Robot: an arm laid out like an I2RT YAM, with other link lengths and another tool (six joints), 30 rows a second.
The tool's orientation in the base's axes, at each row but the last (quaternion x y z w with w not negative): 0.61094 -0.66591 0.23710 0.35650; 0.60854 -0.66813 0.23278 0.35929; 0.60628 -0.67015 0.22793 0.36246; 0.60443 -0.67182 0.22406 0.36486; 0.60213 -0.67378 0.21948 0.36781; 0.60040 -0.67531 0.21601 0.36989; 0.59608 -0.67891 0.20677 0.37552; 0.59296 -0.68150 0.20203 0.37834; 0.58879 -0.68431 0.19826 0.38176; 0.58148 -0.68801 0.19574 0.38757
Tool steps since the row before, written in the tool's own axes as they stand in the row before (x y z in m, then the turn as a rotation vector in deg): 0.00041 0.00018 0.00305 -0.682 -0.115 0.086; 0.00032 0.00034 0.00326 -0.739 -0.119 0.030; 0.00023 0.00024 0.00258 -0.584 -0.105 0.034; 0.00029 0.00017 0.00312 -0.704 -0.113 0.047; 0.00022 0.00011 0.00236 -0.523 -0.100 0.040; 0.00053 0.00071 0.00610 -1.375 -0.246 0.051; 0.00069 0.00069 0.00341 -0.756 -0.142 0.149; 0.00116 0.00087 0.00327 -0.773 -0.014 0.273; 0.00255 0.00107 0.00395 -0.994 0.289 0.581; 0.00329 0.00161 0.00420 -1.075 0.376 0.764
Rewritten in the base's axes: -0.00074 -0.00253 -0.00160 0.097 0.359 -0.590; -0.00098 -0.00259 -0.00178 0.112 0.437 -0.598; -0.00078 -0.00203 -0.00143 0.097 0.336 -0.481; -0.00085 -0.00247 -0.00173 0.102 0.403 -0.581; -0.00065 -0.00187 -0.00131 0.090 0.293 -0.438; -0.00216 -0.00470 -0.00335 0.234 0.812 -1.113; -0.00157 -0.00279 -0.00152 0.103 0.357 -0.690; -0.00175 -0.00294 -0.00104 -0.054 0.306 -0.759; -0.00220 -0.00427 -0.00037 -0.429 0.298 -1.066; -0.00289 -0.00476 0.00018 -0.566 0.240 -1.226
